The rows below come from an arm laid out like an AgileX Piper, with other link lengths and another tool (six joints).
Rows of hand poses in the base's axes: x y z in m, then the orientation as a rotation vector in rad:
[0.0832 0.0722 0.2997 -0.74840 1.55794 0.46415]
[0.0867 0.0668 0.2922 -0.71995 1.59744 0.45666]
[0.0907 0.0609 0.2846 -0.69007 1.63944 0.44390]
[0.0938 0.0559 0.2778 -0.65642 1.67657 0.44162]
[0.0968 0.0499 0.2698 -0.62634 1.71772 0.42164]
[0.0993 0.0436 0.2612 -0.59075 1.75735 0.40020]
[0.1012 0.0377 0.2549 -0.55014 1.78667 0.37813]
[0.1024 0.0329 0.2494 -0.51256 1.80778 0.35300]
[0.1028 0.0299 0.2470 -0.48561 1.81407 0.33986]
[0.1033 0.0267 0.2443 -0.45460 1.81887 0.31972]
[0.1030 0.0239 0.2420 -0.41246 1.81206 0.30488]
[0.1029 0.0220 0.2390 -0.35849 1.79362 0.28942]
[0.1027 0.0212 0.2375 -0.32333 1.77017 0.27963]
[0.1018 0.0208 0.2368 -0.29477 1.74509 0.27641]
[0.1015 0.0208 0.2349 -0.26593 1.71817 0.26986]
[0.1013 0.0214 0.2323 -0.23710 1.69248 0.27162]
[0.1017 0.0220 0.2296 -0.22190 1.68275 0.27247]
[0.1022 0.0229 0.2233 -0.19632 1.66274 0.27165]
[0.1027 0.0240 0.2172 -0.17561 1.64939 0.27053]
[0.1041 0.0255 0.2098 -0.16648 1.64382 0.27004]
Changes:
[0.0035 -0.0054 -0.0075 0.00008 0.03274 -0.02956]
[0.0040 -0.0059 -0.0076 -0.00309 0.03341 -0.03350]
[0.0031 -0.0050 -0.0068 0.00644 0.03322 -0.02901]
[0.0030 -0.0060 -0.0080 -0.00749 0.03114 -0.03644]
[0.0025 -0.0063 -0.0086 -0.00504 0.02985 -0.04026]
[0.0019 -0.0059 -0.0063 0.00008 0.02073 -0.04237]
[0.0012 -0.0048 -0.0055 -0.00141 0.01276 -0.04074]
[0.0004 -0.0030 -0.0024 0.00427 0.00246 -0.02578]
[0.0005 -0.0032 -0.0027 0.00223 -0.00050 -0.03200]
[-0.0003 -0.0028 -0.0023 0.01413 -0.00986 -0.03600]
[-0.0001 -0.0019 -0.0030 0.02250 -0.02050 -0.04378]
[-0.0002 -0.0008 -0.0015 0.01715 -0.02401 -0.02787]
[-0.0009 -0.0004 -0.0007 0.01823 -0.02426 -0.01990]
[-0.0003 0.0000 -0.0019 0.01664 -0.02646 -0.02199]
[-0.0002 0.0006 -0.0026 0.02193 -0.02366 -0.01742]
[0.0004 0.0006 -0.0027 0.01094 -0.00866 -0.00936]
[0.0005 0.0009 -0.0063 0.01760 -0.01837 -0.01705]
[0.0005 0.0011 -0.0061 0.01358 -0.01202 -0.01416]
[0.0014 0.0015 -0.0074 0.00596 -0.00495 -0.00625]

